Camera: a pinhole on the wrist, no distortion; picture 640 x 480 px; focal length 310.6 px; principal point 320.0 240.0 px. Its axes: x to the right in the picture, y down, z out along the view. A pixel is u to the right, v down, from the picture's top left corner.
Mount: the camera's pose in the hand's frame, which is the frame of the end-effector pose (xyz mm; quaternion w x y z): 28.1 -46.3 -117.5 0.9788 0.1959 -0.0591 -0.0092
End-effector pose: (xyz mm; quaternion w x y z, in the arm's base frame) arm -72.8 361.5 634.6 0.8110 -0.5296 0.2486 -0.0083
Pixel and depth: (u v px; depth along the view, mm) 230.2 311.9 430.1
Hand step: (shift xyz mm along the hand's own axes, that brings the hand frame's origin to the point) -147.2 -113.7 300.9
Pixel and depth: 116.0 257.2 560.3
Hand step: -404.3 -216.8 366.6
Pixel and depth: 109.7 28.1 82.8
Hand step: -37.1 -127.8 -69.6
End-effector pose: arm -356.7 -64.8 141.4 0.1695 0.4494 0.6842 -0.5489
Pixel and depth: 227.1 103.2 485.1
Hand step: -172.7 -423.1 228.5
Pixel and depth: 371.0 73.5 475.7
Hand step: 50.2 -466.8 229.1
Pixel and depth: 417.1 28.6 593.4
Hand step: 143.6 -653.7 291.7
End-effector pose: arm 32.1 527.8 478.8 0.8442 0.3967 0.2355 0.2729
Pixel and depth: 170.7 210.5 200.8
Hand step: -91.6 -136.7 48.3
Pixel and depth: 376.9 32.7 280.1
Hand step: 46.6 -328.1 73.0
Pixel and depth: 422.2 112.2 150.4
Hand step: 59.6 -163.0 2.1
